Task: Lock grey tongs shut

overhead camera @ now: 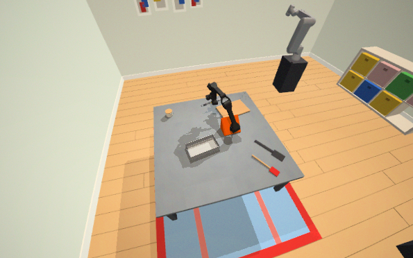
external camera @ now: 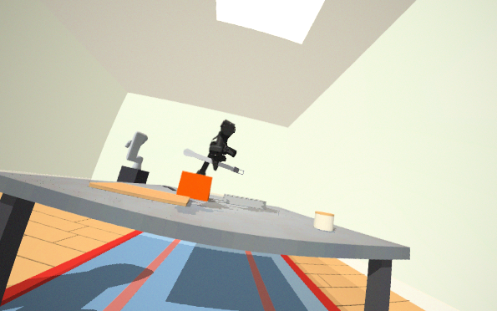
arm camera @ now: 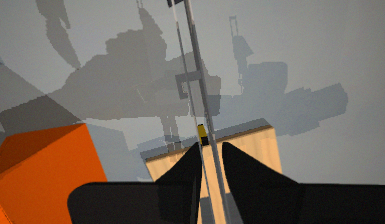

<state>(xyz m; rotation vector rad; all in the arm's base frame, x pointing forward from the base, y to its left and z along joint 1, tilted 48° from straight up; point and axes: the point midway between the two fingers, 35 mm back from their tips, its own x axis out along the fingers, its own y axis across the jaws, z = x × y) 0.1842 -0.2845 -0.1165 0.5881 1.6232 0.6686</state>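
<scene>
Now: the yellow slider 4 cm above my gripper tip, 3 cm ahead of it and 1 cm to the left of it. The rest, counted from my gripper tip: roasting tin 45 cm to the left, 19 cm ahead, 15 cm below; then wooden board 26 cm behind, 17 cm below, 6 cm to the right; then round cup 53 cm ahead, 14 cm below, 9 cm to the right.
</scene>
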